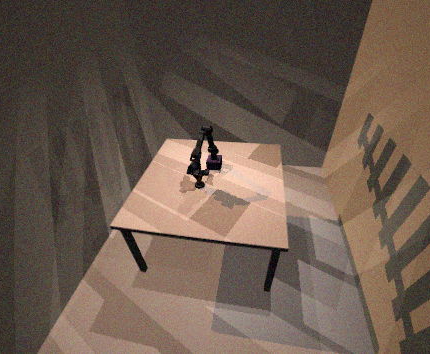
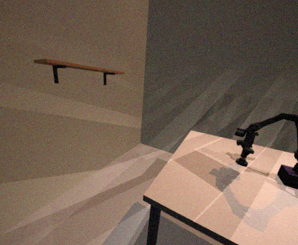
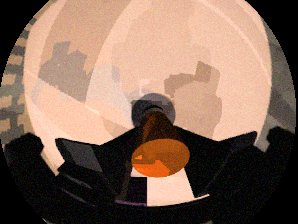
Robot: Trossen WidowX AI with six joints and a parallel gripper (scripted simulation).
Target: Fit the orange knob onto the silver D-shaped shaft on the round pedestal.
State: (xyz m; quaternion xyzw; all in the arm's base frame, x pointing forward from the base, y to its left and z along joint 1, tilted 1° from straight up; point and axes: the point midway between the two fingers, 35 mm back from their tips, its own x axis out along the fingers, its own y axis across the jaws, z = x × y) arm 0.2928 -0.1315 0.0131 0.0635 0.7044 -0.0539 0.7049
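Right now my gripper tip is 30 mm below the orange knob. The rest, counted from my gripper tip: round dark pedestal: 40 mm below.
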